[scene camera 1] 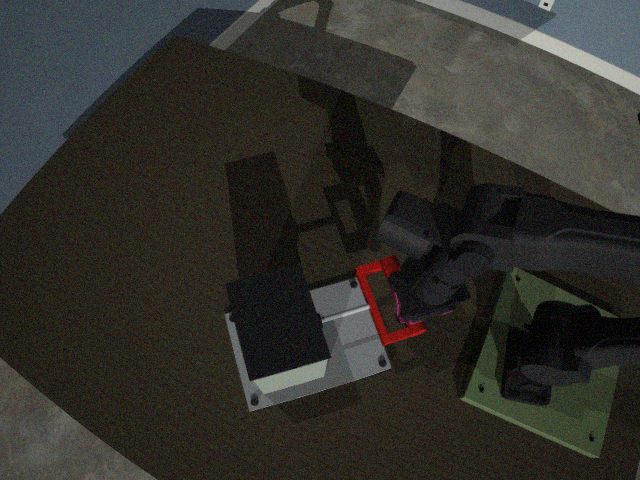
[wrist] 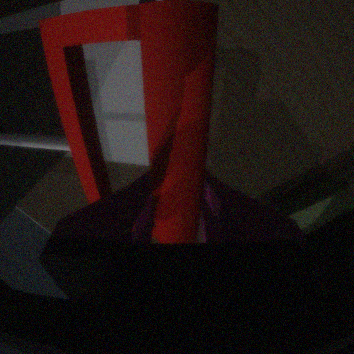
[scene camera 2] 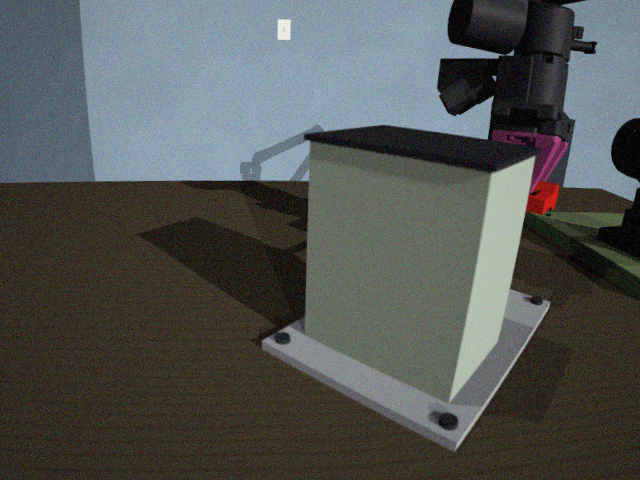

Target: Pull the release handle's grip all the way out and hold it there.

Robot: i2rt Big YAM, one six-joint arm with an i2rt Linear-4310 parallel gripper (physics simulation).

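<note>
The release handle's red grip point(scene camera 1: 373, 304) point(scene camera 2: 543, 198) point(wrist: 182, 100) is a rectangular loop standing off the side of a pale box with a black top point(scene camera 1: 279, 325) point(scene camera 2: 387, 258). A thin light rod point(scene camera 1: 345, 313) point(wrist: 35, 143) runs from the box to the grip's near bar, with a long stretch of it showing. My gripper point(scene camera 1: 404, 308) point(wrist: 176, 177), with magenta fingers, is shut on the grip's outer bar, one finger on each side in the wrist view. In scene camera 2 the box hides the rod and most of the grip. The rod's inner end is hidden.
The box stands on a grey base plate point(scene camera 1: 368, 357) point(scene camera 2: 361, 378) with dark bolts at its corners. The arm's dark base stands on a green plate point(scene camera 1: 553, 426) point(scene camera 2: 594, 219) at the right. The arm's links reach in from the right, above the table.
</note>
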